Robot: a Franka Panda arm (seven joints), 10 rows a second.
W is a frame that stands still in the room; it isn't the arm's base.
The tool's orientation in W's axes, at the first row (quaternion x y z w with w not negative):
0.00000, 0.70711, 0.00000, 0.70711
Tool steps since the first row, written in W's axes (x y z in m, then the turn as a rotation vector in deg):
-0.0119, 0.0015, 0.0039, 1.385, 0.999, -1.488
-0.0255, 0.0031, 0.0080, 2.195, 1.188, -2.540
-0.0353, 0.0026, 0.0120, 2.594, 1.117, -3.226
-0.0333, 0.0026, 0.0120, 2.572, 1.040, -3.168
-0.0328, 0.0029, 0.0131, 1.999, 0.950, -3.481
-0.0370, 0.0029, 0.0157, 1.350, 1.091, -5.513
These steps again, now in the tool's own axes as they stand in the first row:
-0.0039, 0.0015, -0.0119, 1.488, 0.999, 1.385
-0.0080, 0.0031, -0.0255, 2.540, 1.188, 2.195
-0.0120, 0.0026, -0.0353, 3.226, 1.117, 2.594
-0.0120, 0.0026, -0.0333, 3.168, 1.040, 2.572
-0.0131, 0.0029, -0.0328, 3.481, 0.950, 1.999
-0.0157, 0.0029, -0.0370, 5.513, 1.091, 1.350

